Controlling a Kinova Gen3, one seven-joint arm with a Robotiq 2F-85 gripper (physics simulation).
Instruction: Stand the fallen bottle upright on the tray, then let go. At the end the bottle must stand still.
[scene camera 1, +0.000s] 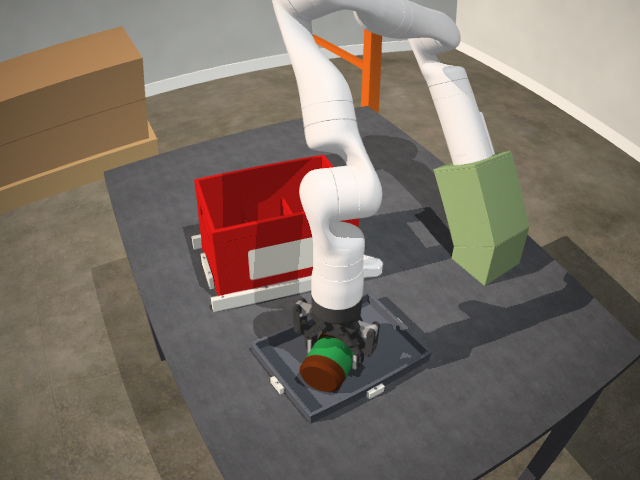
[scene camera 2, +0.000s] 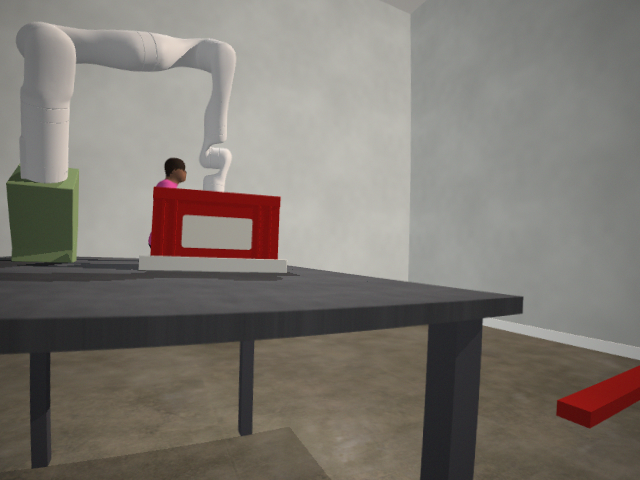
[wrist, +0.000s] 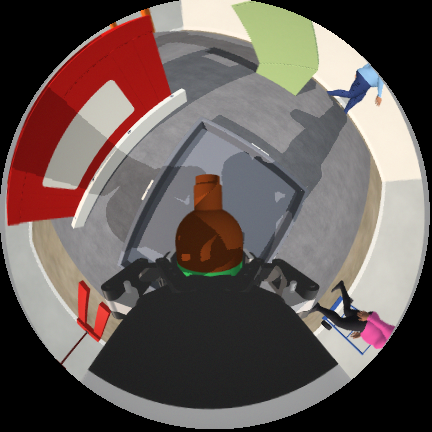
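Pixels of known places: gripper, fingertip midpoint: (scene camera 1: 334, 358) (wrist: 209, 256); arm's base, origin of the base link: (scene camera 1: 473, 159) (scene camera 2: 45, 175).
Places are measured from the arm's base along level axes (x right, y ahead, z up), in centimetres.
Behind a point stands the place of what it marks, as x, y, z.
Observation:
The brown bottle with a green band (scene camera 1: 332, 355) {-14.4, 47.8, -13.2} (wrist: 209, 242) {-10.5, 42.7, -13.2} lies on its side in the shallow grey tray (scene camera 1: 390, 341) {-13.3, 33.5, -20.4} (wrist: 270, 192) {-16.2, 34.1, -20.4}. In scene camera 1 its base faces the camera at the tray's near left. In the wrist view its neck points up the picture, away from my gripper. My gripper (scene camera 1: 333, 352) {-12.0, 45.4, -17.9} (wrist: 209, 256) {-12.0, 45.4, -17.9} comes down from above and is shut on the bottle, with one finger on each side of its body at the green band. The bottle's neck is hidden behind my gripper in scene camera 1. In scene camera 2 the tray, bottle and gripper do not show.
A tall red box (scene camera 1: 232, 263) {11.8, 50.1, -11.1} (scene camera 2: 217, 204) {26.4, 34.4, -6.3} (wrist: 125, 65) {6.1, 31.0, -8.8} with white rails (scene camera 1: 258, 295) (scene camera 2: 211, 264) at its foot stands close behind the tray. The green arm pedestal (scene camera 1: 480, 206) {-8.5, 6.9, -4.3} (scene camera 2: 41, 222) {0.4, -0.1, -11.4} (wrist: 285, 40) stands at the table's right in scene camera 1.

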